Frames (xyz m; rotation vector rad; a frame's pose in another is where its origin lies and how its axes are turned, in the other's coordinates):
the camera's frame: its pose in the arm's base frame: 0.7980 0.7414 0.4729 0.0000 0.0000 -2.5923
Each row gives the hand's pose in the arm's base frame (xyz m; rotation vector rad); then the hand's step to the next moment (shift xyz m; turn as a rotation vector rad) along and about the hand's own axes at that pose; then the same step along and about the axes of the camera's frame.
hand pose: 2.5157 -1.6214 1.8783 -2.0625 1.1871 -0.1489
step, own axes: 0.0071 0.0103 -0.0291 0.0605 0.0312 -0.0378
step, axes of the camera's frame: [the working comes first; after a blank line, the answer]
step, axes of the arm's base frame: -0.0159 -0.0244 0.0125 -0.0041 -0.0773 -0.0080

0.0263 0.0125 0.0125 0.0439 0.0638 -0.0080
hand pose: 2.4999 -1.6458 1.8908 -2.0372 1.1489 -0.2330
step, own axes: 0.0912 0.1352 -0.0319 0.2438 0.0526 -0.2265
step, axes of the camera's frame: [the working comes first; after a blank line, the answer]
step, axes of the arm's base frame: -0.0512 -0.1293 -0.0910 -0.0056 -0.3296 0.0696

0.1112 0.0835 -0.0910 0.1769 0.2782 0.0696
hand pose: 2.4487 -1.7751 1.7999 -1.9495 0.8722 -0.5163
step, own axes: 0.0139 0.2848 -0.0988 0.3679 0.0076 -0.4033
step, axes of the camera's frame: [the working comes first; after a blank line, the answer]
step, axes of the arm's base frame: -0.1601 -0.1626 -0.1975 -0.0221 -0.5083 0.1979

0.2215 0.0551 -0.1975 0.2843 0.4220 0.1979
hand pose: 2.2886 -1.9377 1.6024 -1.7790 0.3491 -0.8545
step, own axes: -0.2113 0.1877 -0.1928 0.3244 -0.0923 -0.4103
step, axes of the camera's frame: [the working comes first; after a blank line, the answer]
step, axes of the arm's base frame: -0.2503 -0.0776 -0.2199 -0.0741 -0.4492 0.2735

0.2540 -0.0645 -0.2199 0.2977 0.3444 0.2735
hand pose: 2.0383 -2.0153 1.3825 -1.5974 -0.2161 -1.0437
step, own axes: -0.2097 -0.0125 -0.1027 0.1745 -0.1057 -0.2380
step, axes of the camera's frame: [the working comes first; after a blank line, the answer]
step, axes of the arm's base frame: -0.1824 -0.0039 -0.1463 -0.0842 -0.2383 0.1854

0.1576 -0.0919 -0.1463 0.1962 0.1593 0.1854
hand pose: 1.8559 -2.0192 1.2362 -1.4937 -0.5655 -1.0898
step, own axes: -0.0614 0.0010 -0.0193 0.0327 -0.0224 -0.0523
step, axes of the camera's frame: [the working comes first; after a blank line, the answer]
step, axes of the arm's base frame: -0.0331 -0.0049 -0.0550 -0.0204 -0.0513 0.0355

0.0308 -0.0131 -0.0550 0.0442 0.0331 0.0355
